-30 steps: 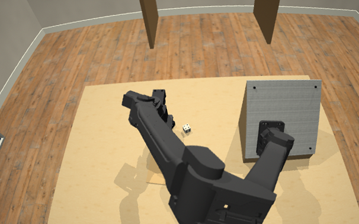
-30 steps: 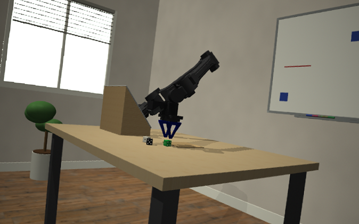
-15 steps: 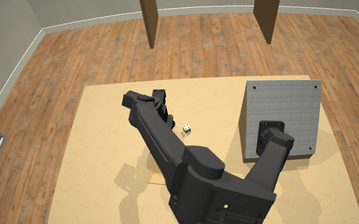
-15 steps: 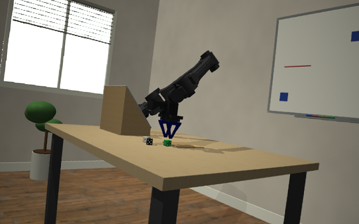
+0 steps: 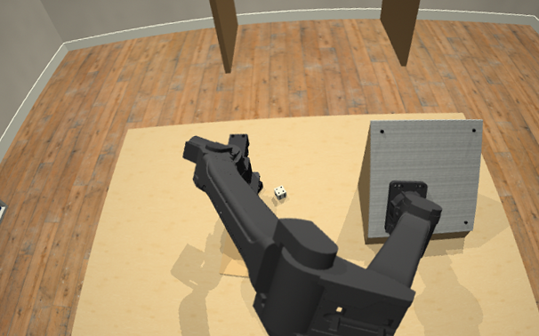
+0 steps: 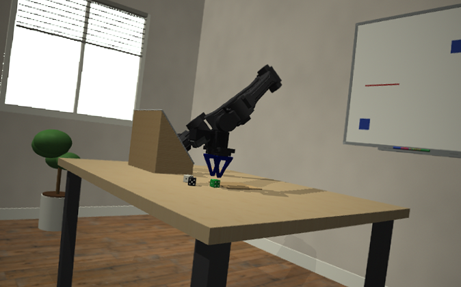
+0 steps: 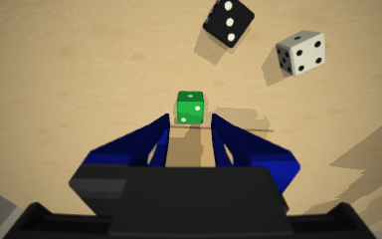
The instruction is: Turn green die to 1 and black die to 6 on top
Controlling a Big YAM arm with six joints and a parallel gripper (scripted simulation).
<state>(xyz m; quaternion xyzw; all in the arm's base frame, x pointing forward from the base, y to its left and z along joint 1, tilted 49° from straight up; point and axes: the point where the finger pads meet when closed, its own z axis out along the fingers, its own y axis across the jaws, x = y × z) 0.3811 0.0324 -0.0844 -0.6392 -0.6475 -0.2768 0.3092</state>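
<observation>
Right now my hand is 30 mm above the green die. The rest, counted from my hand: black die: 70 mm to the right, 30 mm below, 30 mm behind; then tan mat: 110 mm to the left, 40 mm below, 30 mm behind; then white die: 90 mm behind, 50 mm to the right, 30 mm below.
</observation>
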